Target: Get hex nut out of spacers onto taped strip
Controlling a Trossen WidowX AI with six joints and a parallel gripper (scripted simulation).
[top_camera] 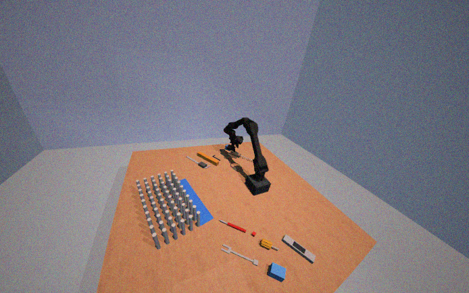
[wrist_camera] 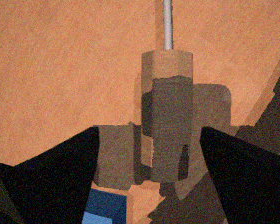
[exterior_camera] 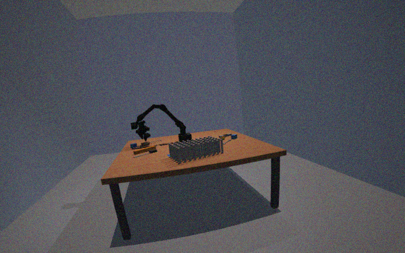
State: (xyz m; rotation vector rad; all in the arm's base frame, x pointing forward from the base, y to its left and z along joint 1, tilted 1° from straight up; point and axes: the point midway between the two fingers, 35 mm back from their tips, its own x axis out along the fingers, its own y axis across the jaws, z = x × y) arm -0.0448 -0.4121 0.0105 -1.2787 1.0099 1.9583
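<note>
The wooden-handled tool is 60 mm behind my gripper tip, 90 mm to the left of it and 40 mm below it. Also, from my gripper tip: blue taped strip 510 mm ahead, 360 mm to the left, 60 mm below; then orange bar 280 mm ahead, 40 mm below; then black L-key 200 mm ahead, 20 mm to the right, 50 mm below.
</note>
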